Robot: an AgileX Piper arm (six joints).
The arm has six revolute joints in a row. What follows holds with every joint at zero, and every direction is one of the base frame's. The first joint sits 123.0 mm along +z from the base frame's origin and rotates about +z. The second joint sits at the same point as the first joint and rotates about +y. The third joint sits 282.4 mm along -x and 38.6 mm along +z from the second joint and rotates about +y. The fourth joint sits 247.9 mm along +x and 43.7 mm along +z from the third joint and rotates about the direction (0.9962, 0, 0.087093). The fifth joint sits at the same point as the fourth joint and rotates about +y. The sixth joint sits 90.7 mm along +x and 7.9 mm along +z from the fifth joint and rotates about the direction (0.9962, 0, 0.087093). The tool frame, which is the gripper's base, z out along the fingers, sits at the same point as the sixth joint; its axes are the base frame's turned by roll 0.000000, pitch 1.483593 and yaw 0.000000 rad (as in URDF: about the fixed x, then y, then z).
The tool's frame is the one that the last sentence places.
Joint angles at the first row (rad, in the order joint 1, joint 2, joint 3, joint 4, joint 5, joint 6):
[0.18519, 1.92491, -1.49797, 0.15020, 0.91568, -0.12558]
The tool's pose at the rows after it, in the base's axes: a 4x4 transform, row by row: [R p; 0 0 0 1], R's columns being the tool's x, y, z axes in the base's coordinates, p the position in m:
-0.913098 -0.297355 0.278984 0.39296; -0.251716 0.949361 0.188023 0.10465; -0.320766 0.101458 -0.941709 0.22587; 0 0 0 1
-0.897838 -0.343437 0.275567 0.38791; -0.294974 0.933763 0.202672 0.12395; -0.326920 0.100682 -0.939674 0.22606; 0 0 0 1
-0.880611 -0.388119 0.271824 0.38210; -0.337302 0.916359 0.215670 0.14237; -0.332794 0.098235 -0.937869 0.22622; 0 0 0 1
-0.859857 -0.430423 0.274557 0.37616; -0.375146 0.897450 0.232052 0.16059; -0.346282 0.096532 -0.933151 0.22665; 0 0 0 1
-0.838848 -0.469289 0.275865 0.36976; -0.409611 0.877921 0.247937 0.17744; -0.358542 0.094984 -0.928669 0.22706; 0 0 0 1
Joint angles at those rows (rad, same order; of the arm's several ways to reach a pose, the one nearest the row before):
[0.23378, 1.92489, -1.49793, 0.14994, 0.91375, -0.12560]
[0.28296, 1.92492, -1.49799, 0.14994, 0.90719, -0.12559]
[0.33083, 1.92490, -1.49794, 0.14813, 0.90079, -0.12560]
[0.37804, 1.92490, -1.49795, 0.14812, 0.88627, -0.12557]
[0.42231, 1.92489, -1.49794, 0.14812, 0.87300, -0.12559]

